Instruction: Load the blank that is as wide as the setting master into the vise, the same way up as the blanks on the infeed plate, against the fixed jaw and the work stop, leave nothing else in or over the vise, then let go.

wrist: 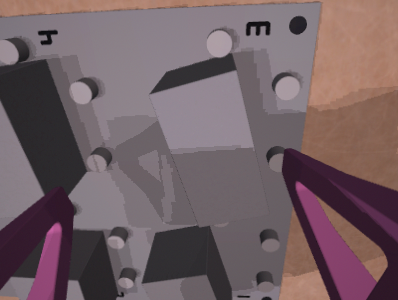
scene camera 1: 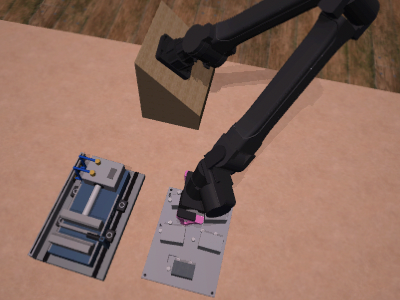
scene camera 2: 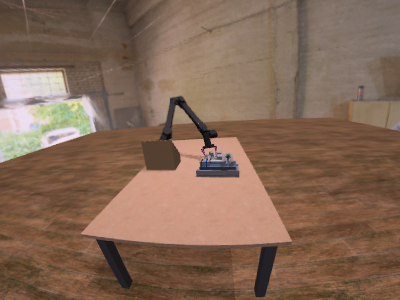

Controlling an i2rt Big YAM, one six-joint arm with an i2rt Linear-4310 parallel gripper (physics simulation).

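My gripper is open and empty over the infeed plate. In the wrist view its fingertips stand on either side of the light grey blank by mark 3, which sits turned on the plate; the fingertips' exact height is unclear. The blank by mark 4, the blank by mark 1 and another blank stand nearby. A darker block, seemingly the setting master, sits at the plate's lower end. The vise has blue surfaces between its grey jaw bars.
Round pegs stand up from the plate around the blanks. The vise's blue-handled clamps and dark stop rod rise above its base. A brown wedge block stands under the arm's base.
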